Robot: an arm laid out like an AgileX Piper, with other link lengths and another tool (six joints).
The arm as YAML. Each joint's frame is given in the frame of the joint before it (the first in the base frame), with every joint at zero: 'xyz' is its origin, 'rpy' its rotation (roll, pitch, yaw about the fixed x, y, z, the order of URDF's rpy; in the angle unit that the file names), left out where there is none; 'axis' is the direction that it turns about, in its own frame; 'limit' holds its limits. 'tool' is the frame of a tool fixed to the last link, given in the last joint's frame.
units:
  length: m
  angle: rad
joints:
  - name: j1
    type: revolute
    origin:
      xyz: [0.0, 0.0, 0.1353]
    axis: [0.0, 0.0, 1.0]
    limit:
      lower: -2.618
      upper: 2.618
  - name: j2
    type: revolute
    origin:
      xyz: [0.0, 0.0, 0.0]
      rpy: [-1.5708, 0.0, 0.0]
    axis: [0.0, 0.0, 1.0]
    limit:
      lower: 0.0
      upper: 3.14
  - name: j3
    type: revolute
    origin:
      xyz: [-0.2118, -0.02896, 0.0]
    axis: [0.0, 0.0, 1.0]
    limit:
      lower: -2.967
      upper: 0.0
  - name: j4
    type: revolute
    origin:
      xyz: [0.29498, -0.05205, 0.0]
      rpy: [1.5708, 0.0, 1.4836]
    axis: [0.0, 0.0, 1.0]
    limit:
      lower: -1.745
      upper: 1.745
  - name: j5
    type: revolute
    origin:
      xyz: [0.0, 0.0, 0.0]
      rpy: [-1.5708, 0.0, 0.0]
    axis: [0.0, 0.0, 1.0]
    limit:
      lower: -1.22
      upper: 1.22
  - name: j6
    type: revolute
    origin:
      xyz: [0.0, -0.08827, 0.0]
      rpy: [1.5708, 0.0, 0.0]
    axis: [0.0, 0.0, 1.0]
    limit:
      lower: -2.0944
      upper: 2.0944
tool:
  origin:
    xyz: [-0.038, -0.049, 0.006]
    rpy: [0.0, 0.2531, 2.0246]
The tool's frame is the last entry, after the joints.
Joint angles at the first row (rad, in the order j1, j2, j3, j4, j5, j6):
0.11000, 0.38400, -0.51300, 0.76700, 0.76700, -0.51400
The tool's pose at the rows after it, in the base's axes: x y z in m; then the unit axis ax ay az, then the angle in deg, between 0 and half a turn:
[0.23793 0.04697 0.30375 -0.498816 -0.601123 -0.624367 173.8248]
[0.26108 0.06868 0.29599 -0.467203 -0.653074 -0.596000 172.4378]
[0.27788 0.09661 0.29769 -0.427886 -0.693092 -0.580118 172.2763]
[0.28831 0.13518 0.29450 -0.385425 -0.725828 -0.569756 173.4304]
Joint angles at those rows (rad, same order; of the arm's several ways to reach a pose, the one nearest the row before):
0.16201, 0.55200, -0.53401, 0.88399, 0.75199, -0.72098
0.20598, 0.71901, -0.59700, 0.92302, 0.74701, -0.88503
0.28703, 0.85798, -0.67800, 0.92797, 0.70599, -0.98395
0.41599, 0.98803, -0.74101, 0.92303, 0.59499, -1.05903

